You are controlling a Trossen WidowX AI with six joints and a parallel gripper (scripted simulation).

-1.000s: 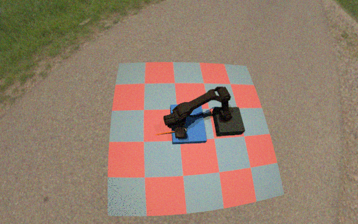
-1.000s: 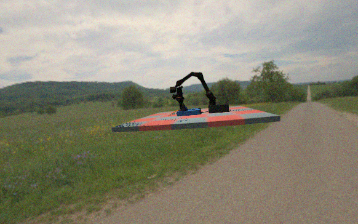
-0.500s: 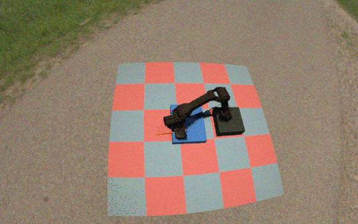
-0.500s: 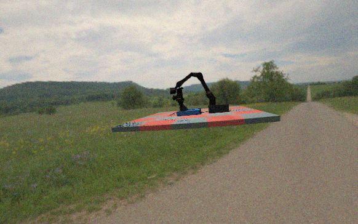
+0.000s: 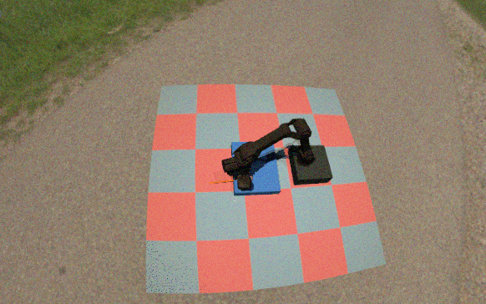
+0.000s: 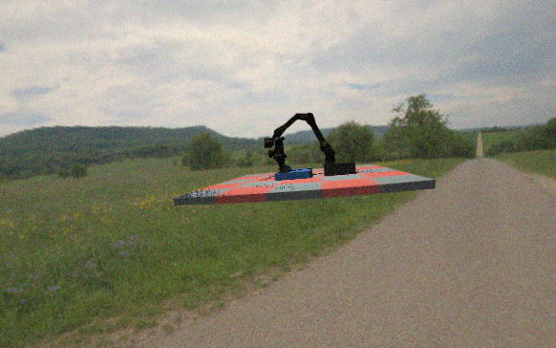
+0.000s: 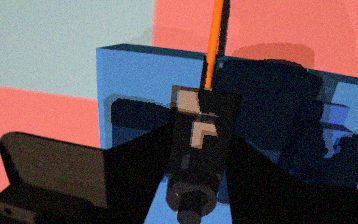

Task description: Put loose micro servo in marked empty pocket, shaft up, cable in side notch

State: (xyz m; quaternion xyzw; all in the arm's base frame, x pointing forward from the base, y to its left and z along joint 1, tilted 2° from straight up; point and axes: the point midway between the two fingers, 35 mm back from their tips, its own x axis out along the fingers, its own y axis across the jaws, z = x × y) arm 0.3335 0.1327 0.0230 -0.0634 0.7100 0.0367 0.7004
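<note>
My gripper tip is 110 mm past the deck, 90 mm to the left of it and 50 mm above it.
</note>
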